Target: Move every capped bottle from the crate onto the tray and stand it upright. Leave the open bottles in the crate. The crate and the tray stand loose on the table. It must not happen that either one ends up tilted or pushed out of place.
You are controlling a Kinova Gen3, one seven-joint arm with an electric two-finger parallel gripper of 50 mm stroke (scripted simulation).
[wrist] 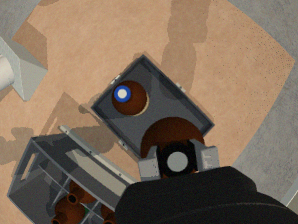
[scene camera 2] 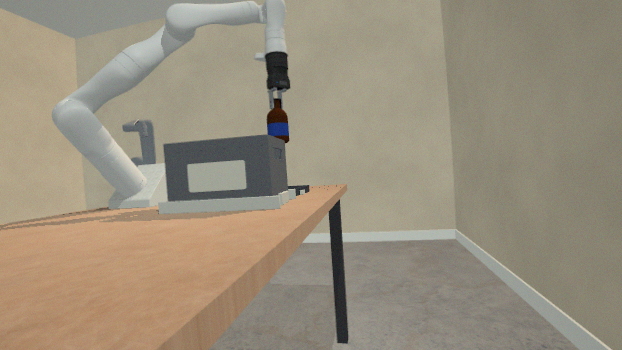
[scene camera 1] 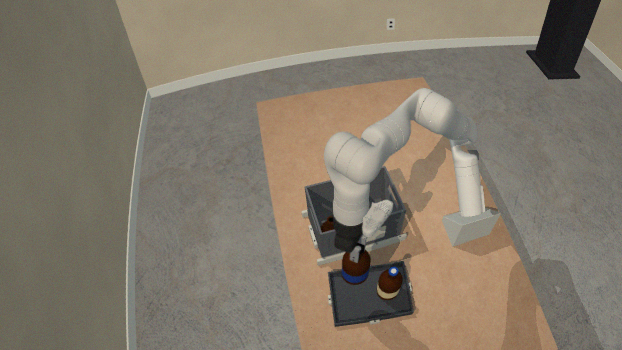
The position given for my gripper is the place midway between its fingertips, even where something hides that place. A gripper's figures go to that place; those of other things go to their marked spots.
Labels:
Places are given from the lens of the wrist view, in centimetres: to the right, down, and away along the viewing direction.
my gripper [wrist: 174, 153]: 2, 4, 18
dark tray [wrist: 166, 99]: 4, -3, 48

